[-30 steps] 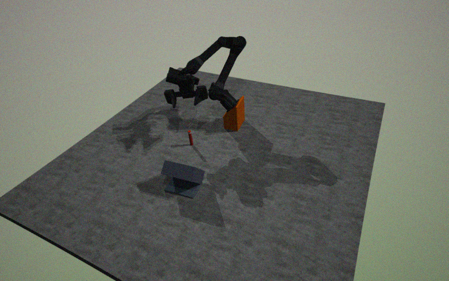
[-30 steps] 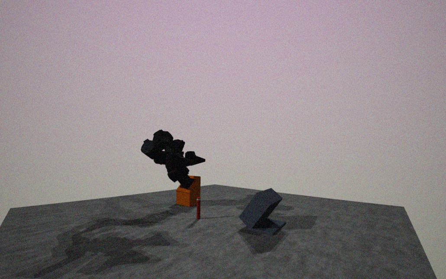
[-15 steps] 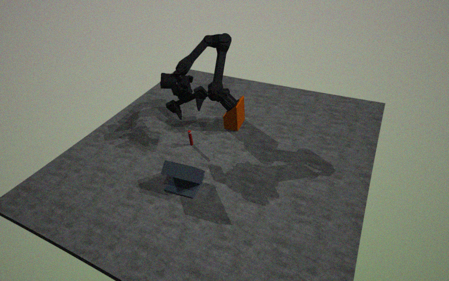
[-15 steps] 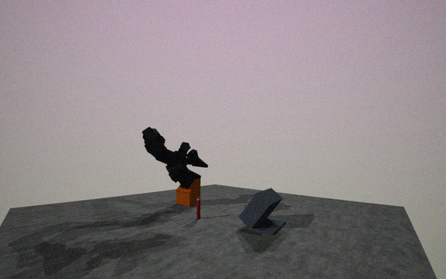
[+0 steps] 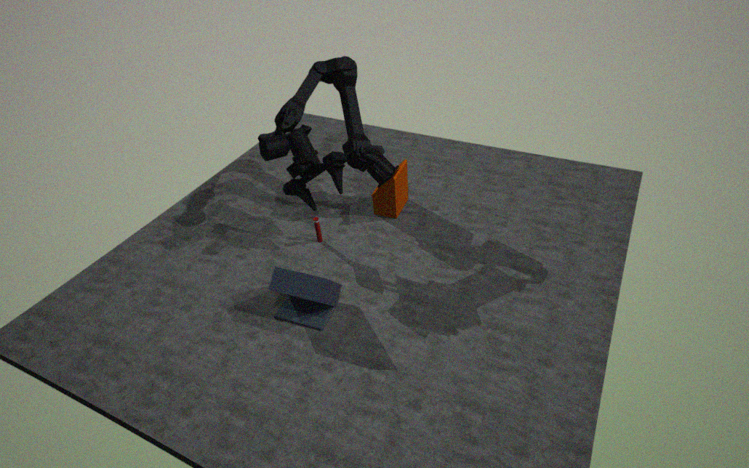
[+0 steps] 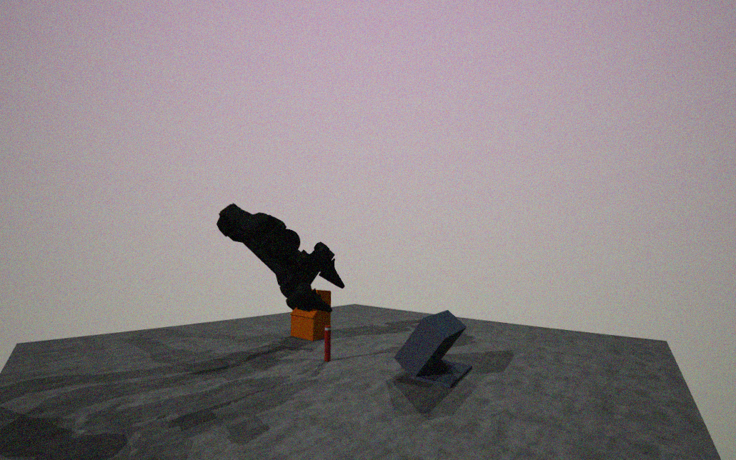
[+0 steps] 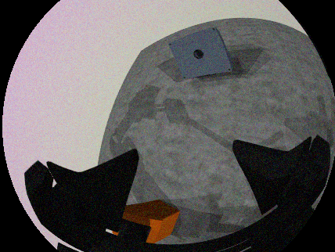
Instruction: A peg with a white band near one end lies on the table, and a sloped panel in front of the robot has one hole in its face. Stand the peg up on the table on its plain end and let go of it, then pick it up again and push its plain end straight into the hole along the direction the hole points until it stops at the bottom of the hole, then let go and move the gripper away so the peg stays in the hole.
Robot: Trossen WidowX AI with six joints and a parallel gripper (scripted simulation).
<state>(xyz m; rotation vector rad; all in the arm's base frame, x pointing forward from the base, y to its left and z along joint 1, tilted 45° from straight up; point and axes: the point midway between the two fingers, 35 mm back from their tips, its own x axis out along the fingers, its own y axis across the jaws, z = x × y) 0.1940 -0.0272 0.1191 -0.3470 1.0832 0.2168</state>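
The red peg lies 10 mm ahead of my gripper tip, 40 mm to the right of it and 80 mm below it. Also, from my gripper tip: flat foot plate (250 mm ahead, 60 mm to the left, 140 mm below); grey-blue sloped panel (230 mm ahead, 60 mm to the left, 80 mm below).
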